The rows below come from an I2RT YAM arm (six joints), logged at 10 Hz.
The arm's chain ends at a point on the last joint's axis. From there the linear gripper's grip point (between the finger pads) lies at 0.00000 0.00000 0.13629 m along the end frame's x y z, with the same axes.
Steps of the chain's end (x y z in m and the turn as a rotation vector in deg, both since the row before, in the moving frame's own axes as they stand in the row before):
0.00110 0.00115 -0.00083 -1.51 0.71 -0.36
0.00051 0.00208 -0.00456 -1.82 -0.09 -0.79
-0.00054 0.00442 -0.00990 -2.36 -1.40 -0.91
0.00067 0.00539 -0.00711 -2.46 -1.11 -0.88
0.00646 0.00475 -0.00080 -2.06 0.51 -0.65
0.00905 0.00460 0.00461 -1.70 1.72 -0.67
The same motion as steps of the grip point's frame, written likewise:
0.00280 0.00474 -0.00089 -1.51 0.71 -0.36
0.00033 0.00641 -0.00463 -1.82 -0.09 -0.79
-0.00382 0.01006 -0.01006 -2.36 -1.40 -0.91
-0.00192 0.01126 -0.00726 -2.46 -1.11 -0.88
0.00770 0.00964 -0.00089 -2.06 0.51 -0.65
0.01316 0.00862 0.00449 -1.70 1.72 -0.67

